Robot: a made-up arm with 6 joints.
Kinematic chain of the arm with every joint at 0, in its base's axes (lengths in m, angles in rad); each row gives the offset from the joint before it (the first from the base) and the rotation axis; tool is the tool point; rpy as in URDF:
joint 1: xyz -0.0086 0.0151 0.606 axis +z
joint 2: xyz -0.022 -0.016 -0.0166 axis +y
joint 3: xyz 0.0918 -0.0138 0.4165 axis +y
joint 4: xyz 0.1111 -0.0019 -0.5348 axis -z
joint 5: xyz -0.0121 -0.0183 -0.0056 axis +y
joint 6: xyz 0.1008 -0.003 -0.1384 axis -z
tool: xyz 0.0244 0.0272 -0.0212 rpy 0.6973 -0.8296 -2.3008
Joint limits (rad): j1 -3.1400..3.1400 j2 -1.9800..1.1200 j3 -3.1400..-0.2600 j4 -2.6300..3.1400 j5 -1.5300..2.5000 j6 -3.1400..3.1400
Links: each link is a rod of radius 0.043 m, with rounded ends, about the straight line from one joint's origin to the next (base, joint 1, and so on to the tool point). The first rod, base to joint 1, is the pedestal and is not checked.
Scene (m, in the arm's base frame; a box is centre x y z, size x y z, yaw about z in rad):
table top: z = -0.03
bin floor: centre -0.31 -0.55 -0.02 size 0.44 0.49 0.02 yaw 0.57
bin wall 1: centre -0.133 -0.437 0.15 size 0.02 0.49 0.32 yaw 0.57
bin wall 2: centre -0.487 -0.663 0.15 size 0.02 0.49 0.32 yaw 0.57
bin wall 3: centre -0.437 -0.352 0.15 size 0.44 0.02 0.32 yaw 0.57
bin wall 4: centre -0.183 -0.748 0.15 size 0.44 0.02 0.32 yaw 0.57
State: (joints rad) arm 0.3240 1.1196 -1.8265 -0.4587 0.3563 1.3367
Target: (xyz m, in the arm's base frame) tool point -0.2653 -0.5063 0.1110
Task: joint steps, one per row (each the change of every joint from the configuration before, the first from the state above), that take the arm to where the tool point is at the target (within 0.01 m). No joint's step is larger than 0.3 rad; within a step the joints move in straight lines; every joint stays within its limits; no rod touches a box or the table.
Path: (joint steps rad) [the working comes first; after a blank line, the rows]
Joints at the target: -1.8287 0.8143 -1.0506 -0.5438 1.0732 1.4768
Straight joint move there: touches bin wall 1, bin wall 4.

1: -0.2648 -0.1182 0.1253 -0.0004 0.1271 0.0217
2: -0.2647 -0.1182 0.1254 -0.0005 0.1270 0.0216
3: -0.2648 -0.1182 0.1253 -0.0004 0.1271 0.0217
4: -0.2647 -0.1182 0.1254 -0.0004 0.1270 0.0216
5: -0.2648 -0.1182 0.1253 -0.0004 0.1271 0.0217
6: -0.2647 -0.1182 0.1254 -0.0005 0.1270 0.0216
7: -0.2648 -0.1182 0.1253 -0.0004 0.1271 0.0217
8: -0.2647 -0.1182 0.1254 -0.0004 0.1270 0.0217
9: -0.0116 0.2135 -0.0757 -0.0273 -0.0998 -0.0111
10: -0.0116 0.2134 -0.0756 -0.0272 -0.0999 -0.0110
11: -0.0115 0.2134 -0.0756 -0.0272 -0.0998 -0.0111

